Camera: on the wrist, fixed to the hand. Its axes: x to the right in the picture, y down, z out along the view.
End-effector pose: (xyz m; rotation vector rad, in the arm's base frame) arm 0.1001 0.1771 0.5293 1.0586 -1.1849 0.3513
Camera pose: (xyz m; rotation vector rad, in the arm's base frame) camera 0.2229 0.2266 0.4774 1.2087 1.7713 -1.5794
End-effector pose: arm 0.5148 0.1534 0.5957 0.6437 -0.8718 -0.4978
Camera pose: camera 0.5873 0.1329 0.4751 -1.1952 -1.4429 2.0501
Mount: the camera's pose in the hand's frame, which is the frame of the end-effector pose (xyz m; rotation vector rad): -0.0116 -0.0881 -0.1110 0.0384 -0.6884 2.9394
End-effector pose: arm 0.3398 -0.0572 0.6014 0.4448 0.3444 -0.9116
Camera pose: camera 0.2504 -0.0400 0.4922 0.2035 -0.9565 1.8277
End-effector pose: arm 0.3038 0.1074 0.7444 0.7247 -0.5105 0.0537
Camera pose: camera 0.3605 0.1142 0.6142 0.6199 1.7287 -2.4730
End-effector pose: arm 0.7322 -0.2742 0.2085 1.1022 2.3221 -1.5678
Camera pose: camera 0.7161 -0.2029 0.3304 1.4658 -0.7396 -0.1374
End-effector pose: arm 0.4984 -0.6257 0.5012 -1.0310 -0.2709 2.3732
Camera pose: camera 0.6200 -0.5613 0.4655 -0.1736 -0.6631 -0.8432
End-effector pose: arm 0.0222 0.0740 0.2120 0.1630 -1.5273 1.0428
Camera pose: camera 0.1616 0.0923 0.2333 1.2439 0.5661 -1.4247
